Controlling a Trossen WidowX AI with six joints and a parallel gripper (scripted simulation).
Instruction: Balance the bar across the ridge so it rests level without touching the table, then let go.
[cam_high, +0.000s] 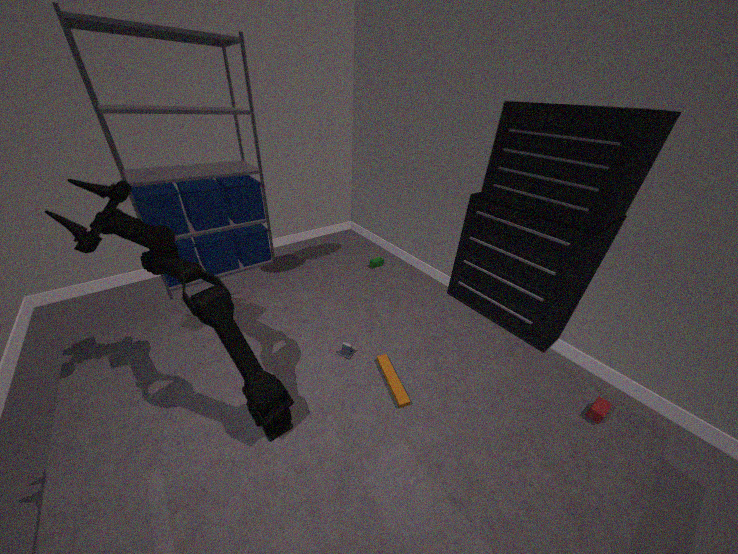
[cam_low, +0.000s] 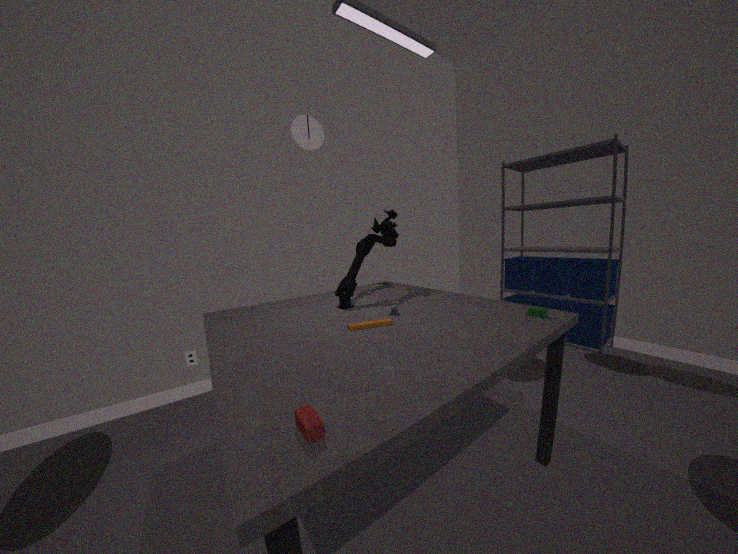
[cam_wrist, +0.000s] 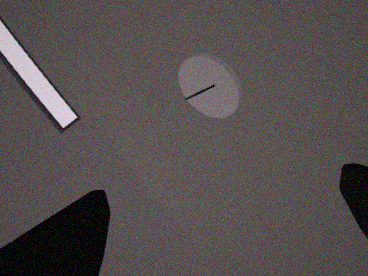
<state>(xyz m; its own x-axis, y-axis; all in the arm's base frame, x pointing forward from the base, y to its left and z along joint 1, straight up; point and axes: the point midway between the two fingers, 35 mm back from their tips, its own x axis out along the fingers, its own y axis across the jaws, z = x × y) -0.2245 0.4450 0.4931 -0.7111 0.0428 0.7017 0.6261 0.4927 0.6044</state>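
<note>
Right now my gripper tip is 58 cm short of the orange bar, 52 cm to the left of it and 51 cm above it. The rest, counted from my gripper tip: red block 99 cm ahead, 95 cm to the right, 50 cm below; then green block 99 cm ahead, 50 cm below, 5 cm to the left.
</note>
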